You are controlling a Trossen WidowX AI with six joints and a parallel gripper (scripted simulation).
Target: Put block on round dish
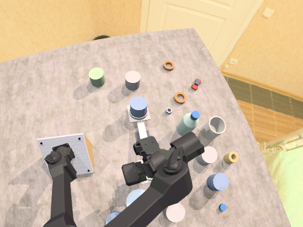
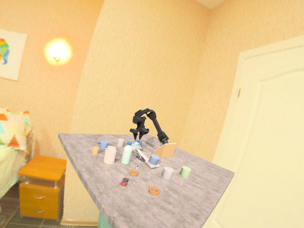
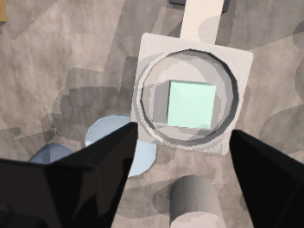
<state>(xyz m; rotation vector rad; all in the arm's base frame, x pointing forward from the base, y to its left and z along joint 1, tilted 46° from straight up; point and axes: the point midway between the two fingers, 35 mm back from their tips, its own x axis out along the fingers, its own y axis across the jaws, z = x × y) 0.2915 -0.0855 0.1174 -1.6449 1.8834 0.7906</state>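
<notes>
Now: gripper tip 4 cm above the pale teal block and 1 cm short of it. Round my gripper tip: nut: 23 cm to the left, 17 cm ahead, 12 cm below; then balance beam: 13 cm to the left, 9 cm below, 2 cm ahead; then round pale blue dish: 12 cm below, 10 cm to the right, 7 cm behind.
</notes>
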